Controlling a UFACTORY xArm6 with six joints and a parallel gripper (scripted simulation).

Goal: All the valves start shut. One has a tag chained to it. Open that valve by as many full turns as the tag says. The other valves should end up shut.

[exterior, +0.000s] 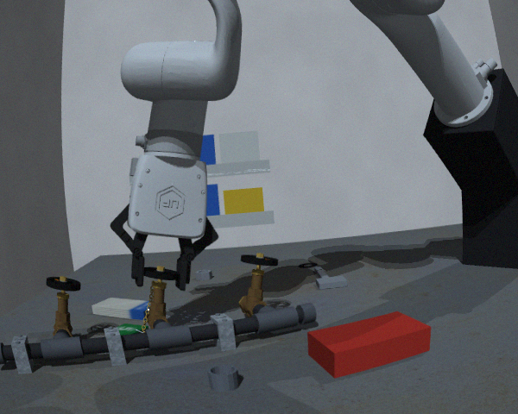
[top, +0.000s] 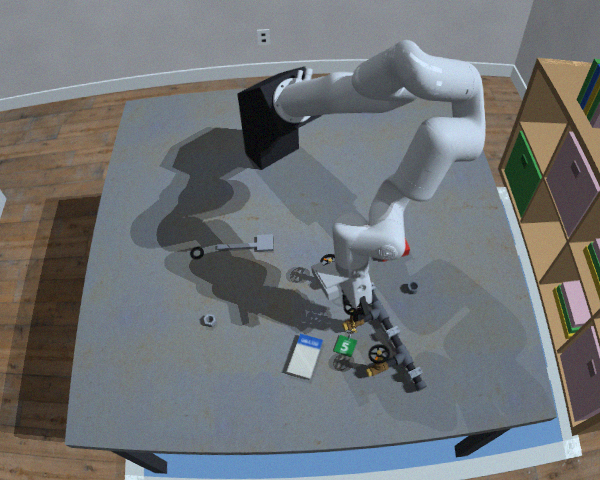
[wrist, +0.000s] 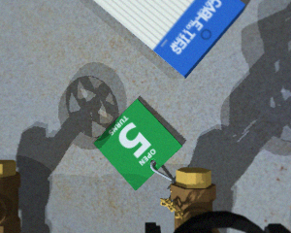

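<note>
The green tag is 90 mm below my hand and 60 mm ahead of it. Also, from my hand: notepad (130 mm ahead, 90 mm to the right, 80 mm below); grey flat tool (320 mm to the right, 160 mm behind, 80 mm below); red block (270 mm behind, 70 mm below, 50 mm to the left).
</note>
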